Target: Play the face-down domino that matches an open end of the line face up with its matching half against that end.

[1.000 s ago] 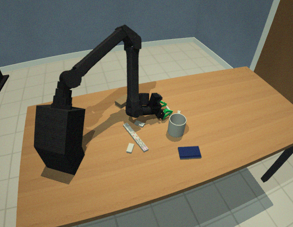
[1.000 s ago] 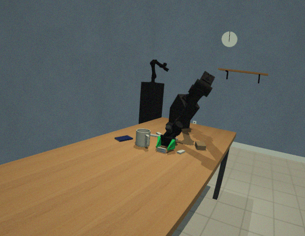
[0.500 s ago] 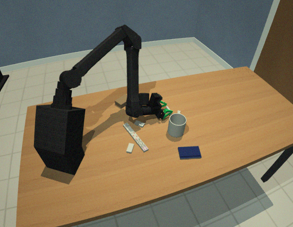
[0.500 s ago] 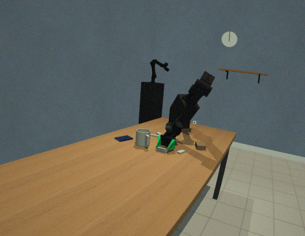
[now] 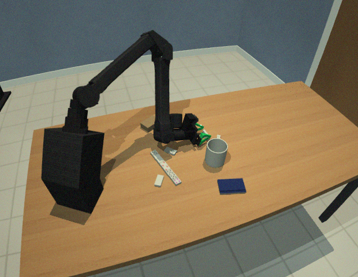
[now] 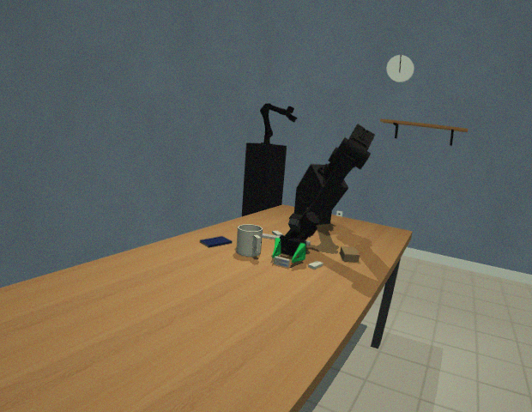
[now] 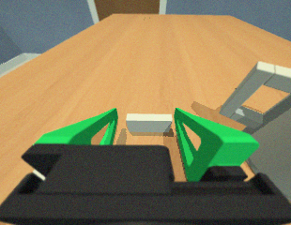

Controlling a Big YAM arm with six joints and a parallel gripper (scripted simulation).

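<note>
My hand is 9 cm past the grey tile, 8 cm to the right of it and 3 cm above it. From my hand the other things lie so: brown block: 27 cm behind, 13 cm to the left, 2 cm below.
</note>
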